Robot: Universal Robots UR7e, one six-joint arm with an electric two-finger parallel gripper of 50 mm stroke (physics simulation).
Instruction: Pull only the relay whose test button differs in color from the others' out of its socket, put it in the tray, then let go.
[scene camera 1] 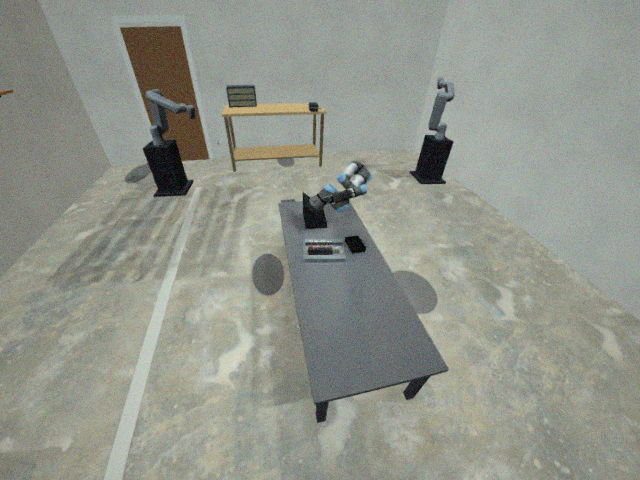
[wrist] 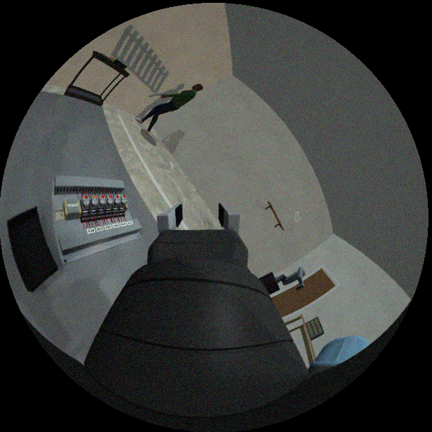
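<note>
A grey panel [scene camera 1: 324, 259] [wrist: 100, 241] lies on the table and holds a row of several relays in sockets. In the wrist view most relays have red test buttons; the second relay [wrist: 94, 198] from the left end, beside the beige block, has an orange one and sits in the row. The black tray [scene camera 1: 355, 244] [wrist: 32, 250] is on the table beside the panel. My gripper [wrist: 200, 210] is open with nothing between its fingers. It is raised away from the panel and tray, which lie to its left in the wrist view. Its fingers are too small to make out in the scene view.
The dark grey table [scene camera 1: 361, 320] bears my arm's black base mount [scene camera 1: 313, 217]. A wooden bench [scene camera 1: 273, 109] stands behind, with a grey robot on a black pedestal on either side. A person [wrist: 180, 100] in a green top shows in the wrist view, beyond the table.
</note>
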